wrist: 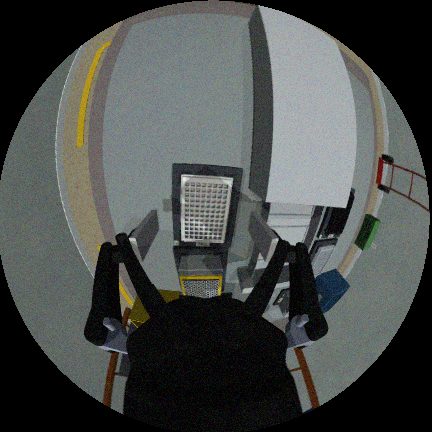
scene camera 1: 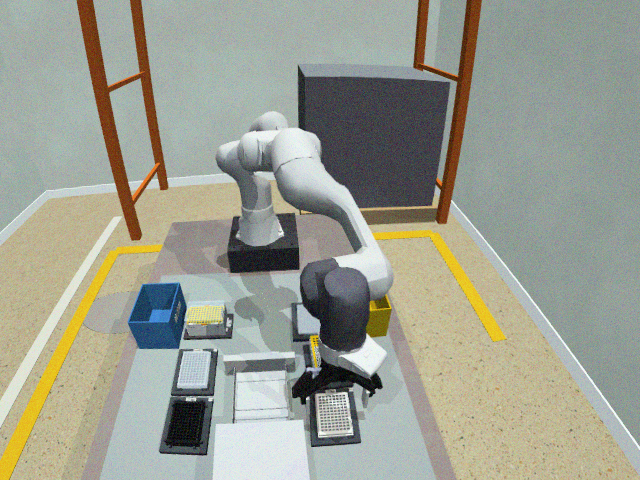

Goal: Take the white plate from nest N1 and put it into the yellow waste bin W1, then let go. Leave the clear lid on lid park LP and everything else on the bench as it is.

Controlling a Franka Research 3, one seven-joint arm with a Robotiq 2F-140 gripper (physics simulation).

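A white gridded plate [scene camera 1: 334,413] [wrist: 206,210] lies flat in a dark nest [scene camera 1: 336,440] [wrist: 207,169] at the front right of the bench. My gripper [scene camera 1: 338,393] [wrist: 203,219] is open and empty. It hangs above the rear part of this plate, with one finger out to each side in the wrist view. The yellow waste bin [scene camera 1: 378,317] [wrist: 152,305] stands at the right edge of the bench, partly hidden by the arm. A pale flat piece [scene camera 1: 308,318] lies on a dark base behind the arm; I cannot tell whether it is the clear lid. Nest labels are unreadable.
A yellow-topped rack [scene camera 1: 315,351] [wrist: 201,286] stands just behind the nest. A large white box [scene camera 1: 261,449] [wrist: 310,110] stands at the front middle. On the left are a blue bin [scene camera 1: 157,315] [wrist: 332,290], another yellow-topped rack [scene camera 1: 205,315], a pale plate [scene camera 1: 193,369] and a black plate [scene camera 1: 186,421].
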